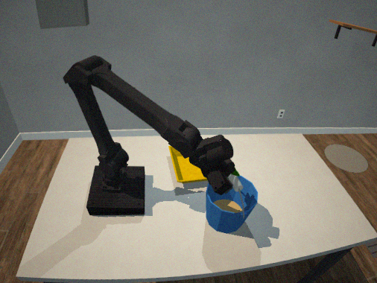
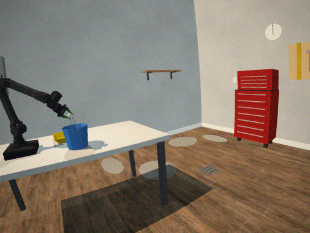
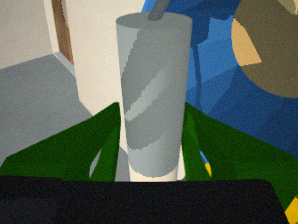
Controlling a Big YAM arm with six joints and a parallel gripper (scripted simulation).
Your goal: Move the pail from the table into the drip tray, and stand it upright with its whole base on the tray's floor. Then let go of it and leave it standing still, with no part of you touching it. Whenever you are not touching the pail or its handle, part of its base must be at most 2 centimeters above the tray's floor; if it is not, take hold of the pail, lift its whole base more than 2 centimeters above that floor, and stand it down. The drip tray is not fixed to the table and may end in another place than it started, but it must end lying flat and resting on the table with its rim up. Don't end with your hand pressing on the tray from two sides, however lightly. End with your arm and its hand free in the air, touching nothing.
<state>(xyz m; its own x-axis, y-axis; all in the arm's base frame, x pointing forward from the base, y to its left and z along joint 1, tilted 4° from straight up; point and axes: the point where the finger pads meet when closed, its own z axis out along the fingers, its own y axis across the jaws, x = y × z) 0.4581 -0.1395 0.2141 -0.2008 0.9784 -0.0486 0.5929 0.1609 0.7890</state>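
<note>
Now: hand 30 mm above the pail handle. The rest, counted from my hand: blue pail 10 mm ahead, 100 mm below; then yellow drip tray 80 mm behind, 310 mm to the left, 230 mm below.
</note>
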